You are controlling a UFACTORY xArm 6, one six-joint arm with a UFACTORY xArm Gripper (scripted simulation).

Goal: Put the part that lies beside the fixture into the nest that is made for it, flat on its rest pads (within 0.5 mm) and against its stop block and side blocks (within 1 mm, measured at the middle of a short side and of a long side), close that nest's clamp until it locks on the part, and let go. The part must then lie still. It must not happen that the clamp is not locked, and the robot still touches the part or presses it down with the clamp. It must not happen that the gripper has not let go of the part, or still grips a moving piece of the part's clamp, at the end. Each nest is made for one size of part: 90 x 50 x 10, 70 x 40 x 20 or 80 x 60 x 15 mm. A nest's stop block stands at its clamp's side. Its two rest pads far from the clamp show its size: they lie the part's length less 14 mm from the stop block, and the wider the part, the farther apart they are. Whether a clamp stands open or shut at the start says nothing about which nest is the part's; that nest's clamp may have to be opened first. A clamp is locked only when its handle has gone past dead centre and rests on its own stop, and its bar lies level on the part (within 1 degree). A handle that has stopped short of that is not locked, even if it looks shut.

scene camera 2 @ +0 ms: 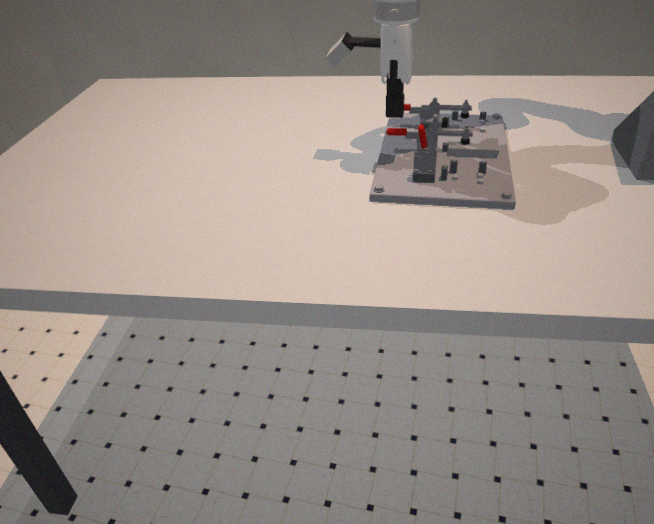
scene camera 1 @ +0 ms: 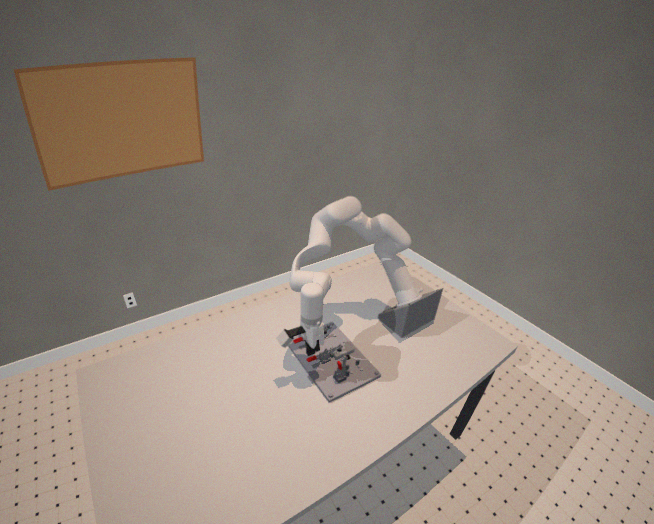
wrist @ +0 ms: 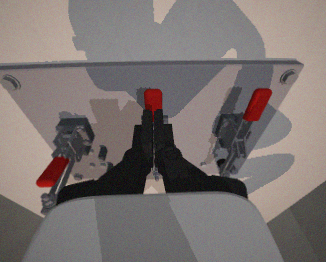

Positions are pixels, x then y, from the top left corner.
Scene:
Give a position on a grey fixture plate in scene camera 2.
394, 171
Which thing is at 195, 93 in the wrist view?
A grey fixture plate.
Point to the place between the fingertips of my gripper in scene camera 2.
At 394, 115

